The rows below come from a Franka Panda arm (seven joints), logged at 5 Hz.
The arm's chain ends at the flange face. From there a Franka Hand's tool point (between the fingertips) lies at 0.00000 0.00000 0.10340 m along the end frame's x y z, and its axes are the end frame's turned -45 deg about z.
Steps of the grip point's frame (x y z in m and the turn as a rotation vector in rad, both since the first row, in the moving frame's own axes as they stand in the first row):
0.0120, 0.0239, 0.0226, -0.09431, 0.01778, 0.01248
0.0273, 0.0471, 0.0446, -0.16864, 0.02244, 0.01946
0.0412, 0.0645, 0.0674, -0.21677, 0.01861, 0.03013
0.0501, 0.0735, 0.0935, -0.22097, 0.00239, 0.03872
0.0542, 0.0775, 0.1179, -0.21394, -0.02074, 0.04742
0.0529, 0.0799, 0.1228, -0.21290, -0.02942, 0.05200
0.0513, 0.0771, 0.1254, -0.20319, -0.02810, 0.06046
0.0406, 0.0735, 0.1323, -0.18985, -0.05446, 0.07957
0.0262, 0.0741, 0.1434, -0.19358, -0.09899, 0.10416
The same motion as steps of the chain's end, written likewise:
0.0172, 0.0028, 0.0231, -0.05411, 0.07926, 0.01248
0.0388, 0.0032, 0.0461, -0.10338, 0.13511, 0.01946
0.0579, 0.0018, 0.0698, -0.14012, 0.16644, 0.03013
0.0715, 0.0004, 0.0960, -0.15456, 0.15794, 0.03872
0.0795, -0.0009, 0.1203, -0.16594, 0.13661, 0.04742
0.0811, 0.0012, 0.1252, -0.17135, 0.12974, 0.05200
0.0786, 0.0011, 0.1276, -0.16355, 0.12381, 0.06046
0.0716, 0.0051, 0.1343, -0.17275, 0.09574, 0.07957
0.0652, 0.0123, 0.1458, -0.20688, 0.06689, 0.10416

